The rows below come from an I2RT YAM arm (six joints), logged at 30 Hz.
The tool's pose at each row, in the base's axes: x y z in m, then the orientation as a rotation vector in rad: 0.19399, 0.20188, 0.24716, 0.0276, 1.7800, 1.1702; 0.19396, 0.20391, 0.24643, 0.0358, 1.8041, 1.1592; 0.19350, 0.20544, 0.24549, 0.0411, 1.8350, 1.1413; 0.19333, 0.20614, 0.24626, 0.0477, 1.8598, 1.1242; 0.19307, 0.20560, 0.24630, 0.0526, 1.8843, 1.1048; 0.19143, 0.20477, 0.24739, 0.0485, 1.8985, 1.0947
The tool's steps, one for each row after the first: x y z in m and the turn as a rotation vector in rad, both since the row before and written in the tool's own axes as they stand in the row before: 0.00150, 0.00058, 0.00143, 0.0194, 0.0135, 0.0051; 0.00163, 0.00037, 0.00081, 0.0250, 0.0183, 0.0013; -0.00011, 0.00102, 0.00026, 0.0225, 0.0132, 0.0011; -0.00013, -0.00018, -0.00056, 0.0231, 0.0131, -0.0011; -0.00017, 0.00090, -0.00193, 0.0100, 0.0105, -0.0043
